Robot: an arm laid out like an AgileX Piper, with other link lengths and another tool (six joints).
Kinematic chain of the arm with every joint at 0, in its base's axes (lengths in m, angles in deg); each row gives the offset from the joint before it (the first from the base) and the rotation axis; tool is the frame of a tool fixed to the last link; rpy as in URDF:
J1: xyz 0 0 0.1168 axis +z
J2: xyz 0 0 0 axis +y
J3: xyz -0.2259 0 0.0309 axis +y
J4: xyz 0.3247 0 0.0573 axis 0.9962 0 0.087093
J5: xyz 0 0 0 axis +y
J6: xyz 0.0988 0 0.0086 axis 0.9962 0 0.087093
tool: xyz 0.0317 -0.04 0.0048 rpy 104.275 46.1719 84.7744
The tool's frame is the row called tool.
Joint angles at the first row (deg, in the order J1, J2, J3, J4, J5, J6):
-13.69 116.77 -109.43 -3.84 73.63 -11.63
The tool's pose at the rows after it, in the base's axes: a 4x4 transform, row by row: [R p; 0 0 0 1], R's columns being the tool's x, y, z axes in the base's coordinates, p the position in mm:
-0.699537, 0.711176, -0.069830, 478.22; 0.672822, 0.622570, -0.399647, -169.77; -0.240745, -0.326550, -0.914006, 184.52; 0, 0, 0, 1
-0.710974, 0.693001, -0.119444, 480.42; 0.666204, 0.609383, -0.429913, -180.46; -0.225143, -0.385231, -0.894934, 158.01; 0, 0, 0, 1
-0.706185, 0.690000, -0.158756, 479.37; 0.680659, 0.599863, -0.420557, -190.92; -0.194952, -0.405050, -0.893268, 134.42; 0, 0, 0, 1
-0.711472, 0.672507, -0.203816, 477.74; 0.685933, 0.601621, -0.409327, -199.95; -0.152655, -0.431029, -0.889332, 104.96; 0, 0, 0, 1
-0.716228, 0.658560, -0.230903, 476.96; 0.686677, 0.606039, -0.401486, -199.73; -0.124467, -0.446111, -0.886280, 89.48; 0, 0, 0, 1
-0.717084, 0.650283, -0.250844, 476.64; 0.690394, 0.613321, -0.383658, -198.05; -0.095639, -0.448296, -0.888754, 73.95; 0, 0, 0, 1
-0.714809, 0.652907, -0.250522, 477.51; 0.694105, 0.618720, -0.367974, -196.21; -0.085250, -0.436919, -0.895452, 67.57; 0, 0, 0, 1
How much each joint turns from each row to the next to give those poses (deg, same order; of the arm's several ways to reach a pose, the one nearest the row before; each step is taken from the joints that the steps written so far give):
-0.18 1.77 0.00 -1.72 -0.69 -1.15
-0.51 3.33 -0.01 -2.63 -0.80 -0.05
-1.15 2.69 0.01 -0.12 -0.64 0.00
-1.03 3.33 -0.01 -0.06 -0.57 -0.69
0.00 1.71 0.00 0.00 0.12 -0.06
0.00 1.67 0.00 0.75 -0.18 -0.06
0.00 0.63 0.00 0.97 -0.45 -0.05

